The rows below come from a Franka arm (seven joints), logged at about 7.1 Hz.
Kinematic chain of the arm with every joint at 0, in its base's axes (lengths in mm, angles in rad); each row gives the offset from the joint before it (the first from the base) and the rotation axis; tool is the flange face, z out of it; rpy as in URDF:
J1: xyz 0 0 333 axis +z
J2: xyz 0 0 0 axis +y
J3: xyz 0 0 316 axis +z
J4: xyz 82.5 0 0 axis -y
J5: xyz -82.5 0 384 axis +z
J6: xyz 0 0 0 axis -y
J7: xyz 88 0 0 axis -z
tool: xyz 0 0 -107 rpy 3.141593 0 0
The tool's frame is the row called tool.
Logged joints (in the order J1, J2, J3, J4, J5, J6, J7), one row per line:
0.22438, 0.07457, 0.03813, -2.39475, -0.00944, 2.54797, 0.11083
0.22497, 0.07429, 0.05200, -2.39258, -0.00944, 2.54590, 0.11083
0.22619, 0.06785, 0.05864, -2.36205, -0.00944, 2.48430, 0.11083
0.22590, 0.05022, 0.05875, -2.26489, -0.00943, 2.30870, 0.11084
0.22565, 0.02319, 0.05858, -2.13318, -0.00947, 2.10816, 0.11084
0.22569, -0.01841, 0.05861, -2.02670, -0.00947, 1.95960, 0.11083
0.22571, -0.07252, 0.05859, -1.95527, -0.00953, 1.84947, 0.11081
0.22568, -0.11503, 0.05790, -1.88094, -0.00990, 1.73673, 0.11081
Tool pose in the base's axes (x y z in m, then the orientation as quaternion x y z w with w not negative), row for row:
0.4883, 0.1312, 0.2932, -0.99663, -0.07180, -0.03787, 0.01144
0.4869, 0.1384, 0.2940, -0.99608, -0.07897, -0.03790, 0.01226
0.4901, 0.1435, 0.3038, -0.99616, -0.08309, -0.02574, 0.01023
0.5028, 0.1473, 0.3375, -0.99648, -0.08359, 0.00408, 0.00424
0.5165, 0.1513, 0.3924, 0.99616, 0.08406, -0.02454, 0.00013
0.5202, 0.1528, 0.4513, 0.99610, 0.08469, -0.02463, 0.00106
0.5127, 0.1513, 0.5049, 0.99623, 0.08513, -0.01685, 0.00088
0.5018, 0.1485, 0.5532, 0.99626, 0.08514, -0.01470, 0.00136
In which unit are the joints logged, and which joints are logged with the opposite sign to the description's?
The joints are logged in radians. Opposite sign: J5.
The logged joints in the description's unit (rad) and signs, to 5 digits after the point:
0.22438, 0.07457, 0.03813, -2.39475, 0.00944, 2.54797, 0.11083
0.22497, 0.07429, 0.05200, -2.39258, 0.00944, 2.54590, 0.11083
0.22619, 0.06785, 0.05864, -2.36205, 0.00944, 2.48430, 0.11083
0.22590, 0.05022, 0.05875, -2.26489, 0.00943, 2.30870, 0.11084
0.22565, 0.02319, 0.05858, -2.13318, 0.00947, 2.10816, 0.11084
0.22569, -0.01841, 0.05861, -2.02670, 0.00947, 1.95960, 0.11083
0.22571, -0.07252, 0.05859, -1.95527, 0.00953, 1.84947, 0.11081
0.22568, -0.11503, 0.05790, -1.88094, 0.00990, 1.73673, 0.11081

